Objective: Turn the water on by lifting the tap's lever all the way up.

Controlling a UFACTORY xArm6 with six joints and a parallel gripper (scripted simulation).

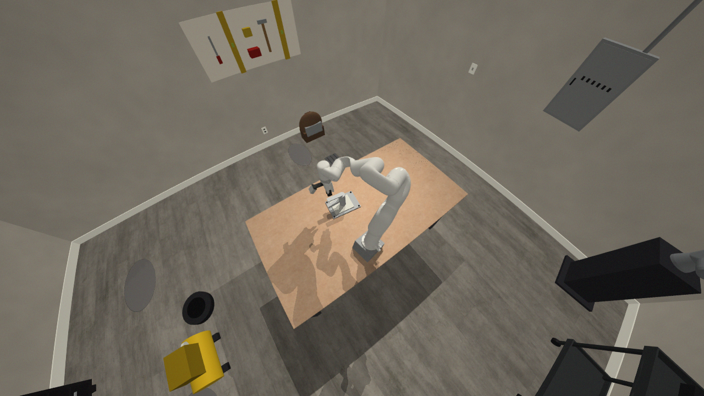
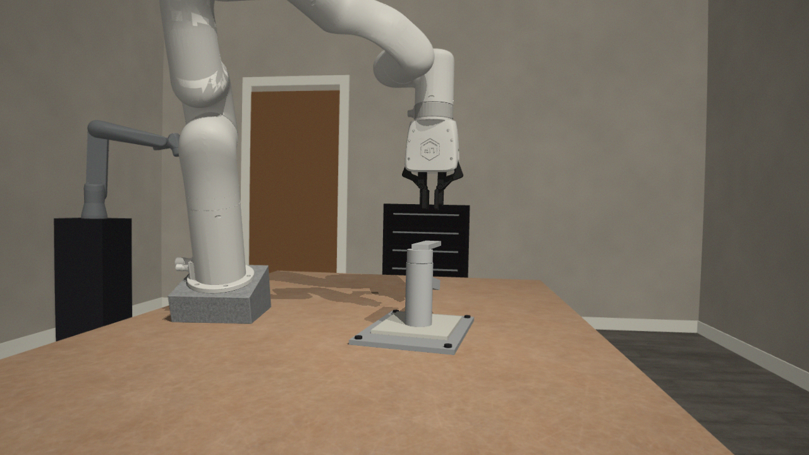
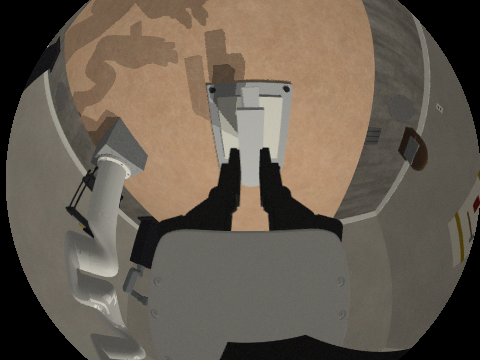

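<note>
My hand is 90 mm above the tap lever, 60 mm to the left of it and 20 mm past it.
</note>
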